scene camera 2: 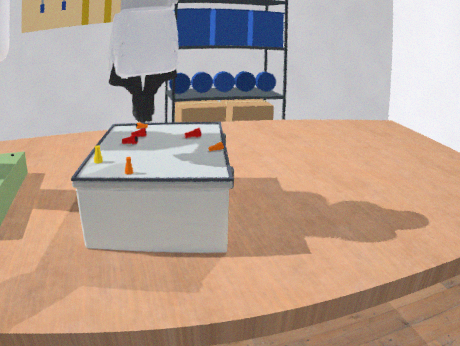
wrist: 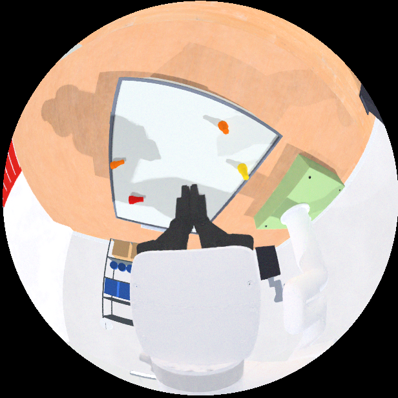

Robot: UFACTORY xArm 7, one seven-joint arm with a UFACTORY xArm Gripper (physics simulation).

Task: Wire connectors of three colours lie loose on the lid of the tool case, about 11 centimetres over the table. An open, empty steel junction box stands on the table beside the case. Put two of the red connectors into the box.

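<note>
My gripper is shut and empty, above the far part of the lid. Two red connectors lie close together at the lid's far left in the scene view; the gripper hides them in the wrist view. A third red connector lies apart, at the far right. Orange connectors are at the far edge, the right edge and the near side. A yellow connector stands near the left edge. The green junction box is left of the case.
The white tool case raises the lid over the wooden table. In the wrist view a white robot arm part shows close to the junction box. A shelf rack stands behind the table.
</note>
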